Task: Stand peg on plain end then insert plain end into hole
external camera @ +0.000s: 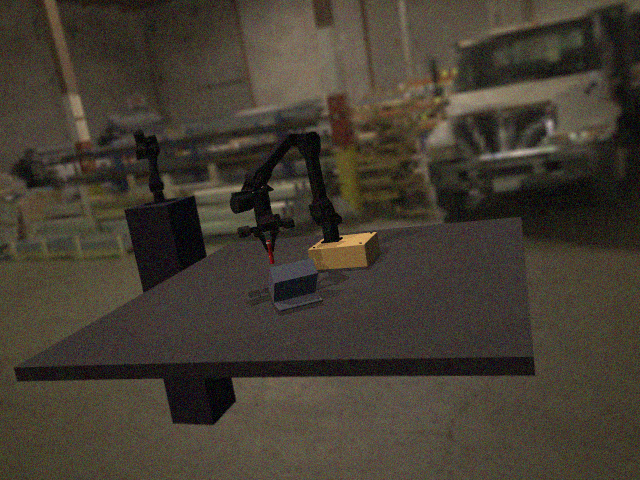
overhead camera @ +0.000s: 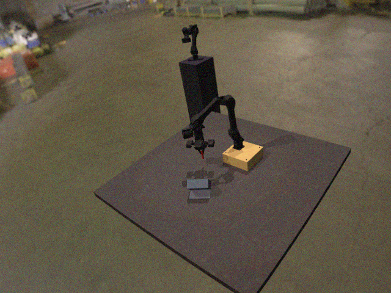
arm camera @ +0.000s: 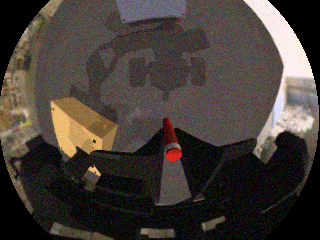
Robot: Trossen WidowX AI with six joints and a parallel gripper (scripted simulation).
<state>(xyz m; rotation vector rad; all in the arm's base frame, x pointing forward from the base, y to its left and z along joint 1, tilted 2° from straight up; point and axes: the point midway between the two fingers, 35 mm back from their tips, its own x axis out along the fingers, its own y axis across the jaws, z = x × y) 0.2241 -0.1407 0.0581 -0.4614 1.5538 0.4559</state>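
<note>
My gripper tip is now 21 cm short of the grey sloped panel, 16 cm to the right of it and 4 cm above it. Also, from my gripper tip: red peg: 2 cm above; then low grey foot: 23 cm ahead, 18 cm to the left, 10 cm below.
</note>
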